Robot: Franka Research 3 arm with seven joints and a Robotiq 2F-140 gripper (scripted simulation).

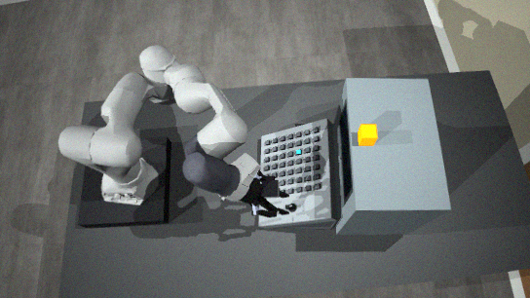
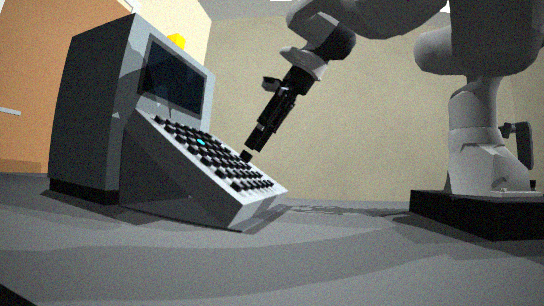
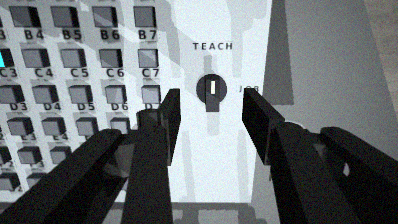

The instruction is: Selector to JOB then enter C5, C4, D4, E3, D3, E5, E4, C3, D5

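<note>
The black selector knob is 40 mm ahead of my hand, 10 mm to the right of it and 50 mm below it. Also, from my hand: C6 key (70 mm ahead, 80 mm to the left, 40 mm below); then E6 key (20 mm ahead, 90 mm to the left, 70 mm below); then D6 key (40 mm ahead, 90 mm to the left, 60 mm below).
</note>
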